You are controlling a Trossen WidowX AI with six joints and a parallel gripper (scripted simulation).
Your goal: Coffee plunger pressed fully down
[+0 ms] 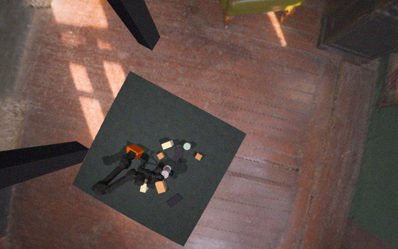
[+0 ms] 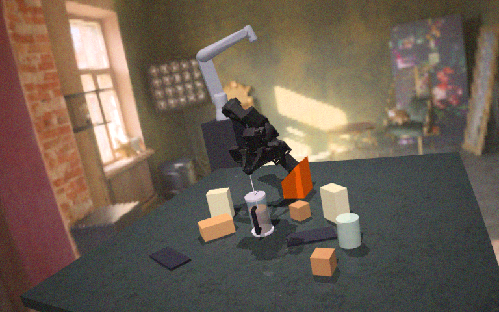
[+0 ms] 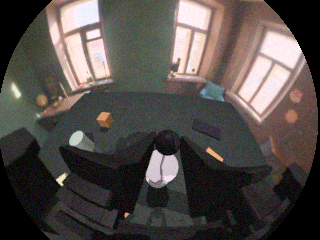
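Now: the coffee press 11 cm below my gripper tip. From my gripper tip the other things lie so: pale cylinder 3 cm ahead, 30 cm to the left, 18 cm below; then orange block 1 cm ahead, 17 cm to the right, 20 cm below.
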